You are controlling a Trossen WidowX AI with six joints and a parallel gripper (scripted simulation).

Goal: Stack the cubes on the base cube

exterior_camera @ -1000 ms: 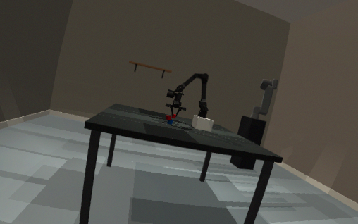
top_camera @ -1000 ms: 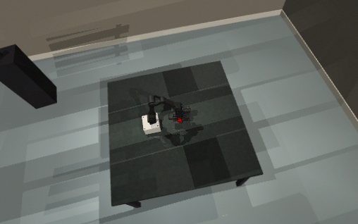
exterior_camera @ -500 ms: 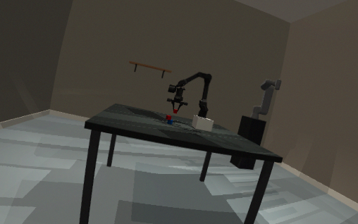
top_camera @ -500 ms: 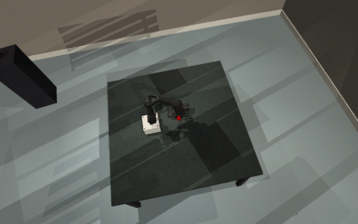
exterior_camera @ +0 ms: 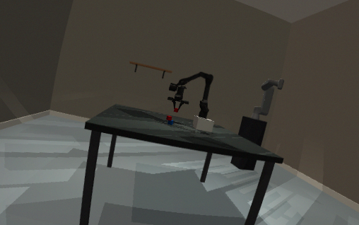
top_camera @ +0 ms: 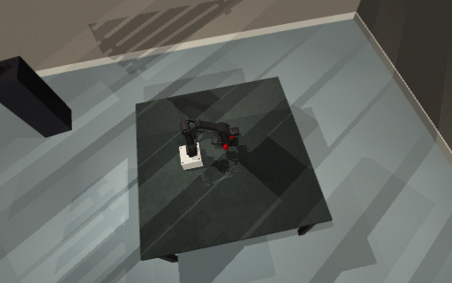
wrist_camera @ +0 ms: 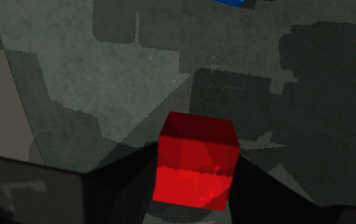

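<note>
The blue cube is 11 cm below my gripper tip, 9 cm to the left of it and 5 cm ahead of it.
</note>
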